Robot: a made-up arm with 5 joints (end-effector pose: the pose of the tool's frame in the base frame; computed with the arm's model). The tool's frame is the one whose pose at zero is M. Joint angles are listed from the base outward.
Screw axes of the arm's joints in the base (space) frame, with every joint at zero. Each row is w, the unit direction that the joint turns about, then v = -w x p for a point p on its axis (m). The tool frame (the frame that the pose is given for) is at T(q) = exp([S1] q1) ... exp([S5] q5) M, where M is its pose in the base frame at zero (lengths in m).
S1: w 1 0 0 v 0 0.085 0
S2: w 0 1 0 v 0.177 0 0.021
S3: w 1 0 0 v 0 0.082 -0.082
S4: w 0 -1 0 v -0.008 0 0.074
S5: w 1 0 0 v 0 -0.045 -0.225
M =
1 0 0 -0.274
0 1 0 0.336
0 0 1 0.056
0 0 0 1
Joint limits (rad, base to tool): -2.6..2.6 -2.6..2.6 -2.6..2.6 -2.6..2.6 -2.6..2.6
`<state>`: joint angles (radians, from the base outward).
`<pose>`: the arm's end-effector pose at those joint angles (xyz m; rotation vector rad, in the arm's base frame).
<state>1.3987 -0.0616 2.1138 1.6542 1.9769</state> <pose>-0.1077 -0.0875 0.4333 -0.5656 1.2166 1.1180</pose>
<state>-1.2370 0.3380 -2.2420 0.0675 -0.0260</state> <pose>-0.2327 -0.1150 0.1625 2.7410 -0.4295 -0.3283</pose>
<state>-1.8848 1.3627 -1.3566 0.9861 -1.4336</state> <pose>-0.0607 -0.1165 0.3182 1.9570 -0.7176 -1.4048</pose>
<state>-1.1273 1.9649 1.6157 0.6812 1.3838</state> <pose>0.4437 0.0017 -0.1626 0.5896 -1.2862 -1.4600</pose>
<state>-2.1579 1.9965 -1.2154 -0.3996 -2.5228</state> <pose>0.2493 0.0436 0.1153 -0.1516 -1.6431 -1.3115</pose>
